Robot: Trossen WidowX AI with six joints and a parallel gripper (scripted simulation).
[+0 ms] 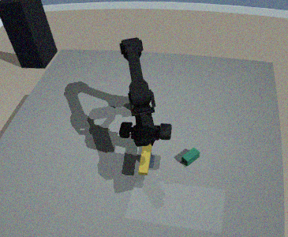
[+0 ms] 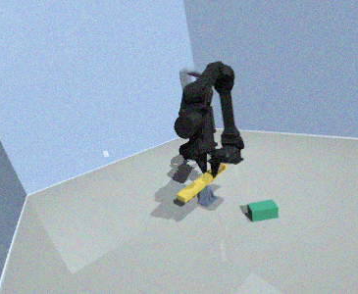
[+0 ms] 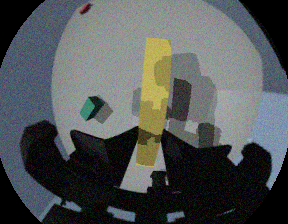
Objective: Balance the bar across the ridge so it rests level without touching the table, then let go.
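Right now the yellow bar is 3 cm ahead of my gripper tip. From my gripper tip the other things lie so: green block (1 cm behind, 17 cm to the left, 6 cm below).
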